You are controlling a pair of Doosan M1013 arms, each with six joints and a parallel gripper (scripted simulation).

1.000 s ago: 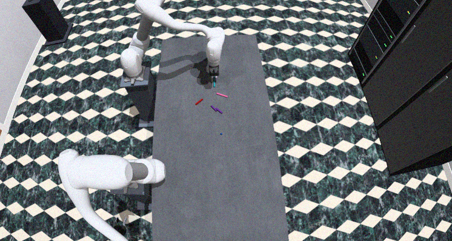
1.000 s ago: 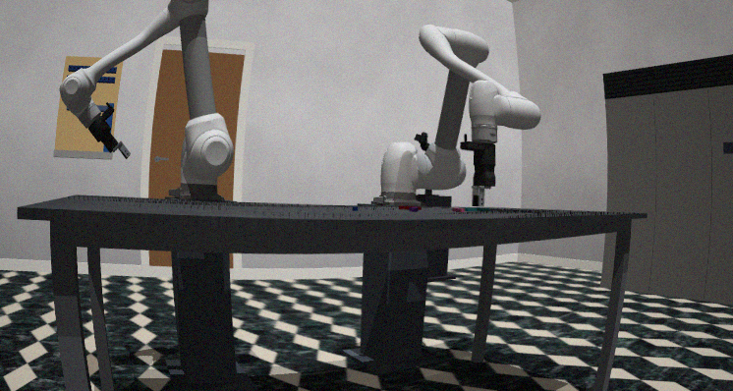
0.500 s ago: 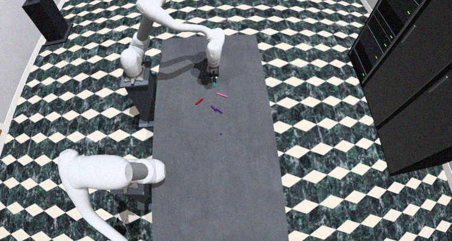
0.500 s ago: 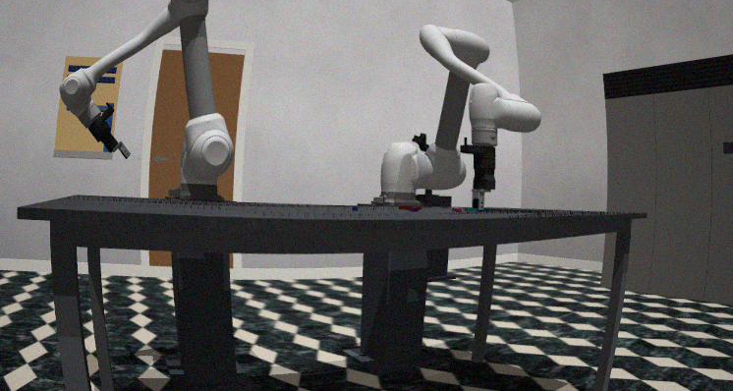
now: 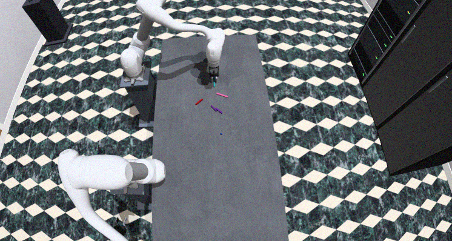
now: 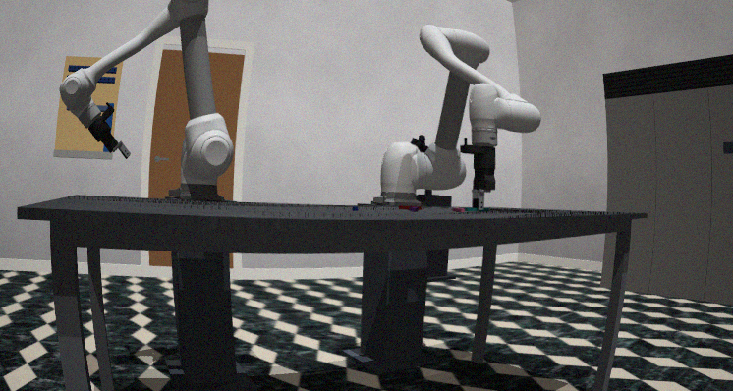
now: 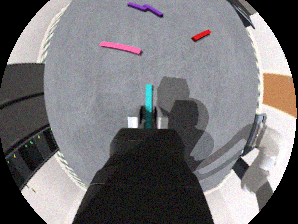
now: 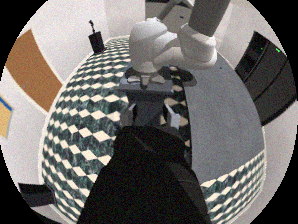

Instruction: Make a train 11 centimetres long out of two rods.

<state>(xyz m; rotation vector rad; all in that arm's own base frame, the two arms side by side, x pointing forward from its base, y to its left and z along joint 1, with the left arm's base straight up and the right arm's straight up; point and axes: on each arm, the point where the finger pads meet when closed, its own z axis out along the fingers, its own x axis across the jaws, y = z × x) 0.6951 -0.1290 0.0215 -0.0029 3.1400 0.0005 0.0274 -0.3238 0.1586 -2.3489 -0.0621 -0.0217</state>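
The turquoise rod is 2 cm below my left hand. Also, from my left hand: small blue rod (46 cm to the right, 2 cm below, 2 cm ahead); red rod (18 cm to the right, 13 cm behind, 2 cm below); pink rod (13 cm to the right, 5 cm ahead, 2 cm below).
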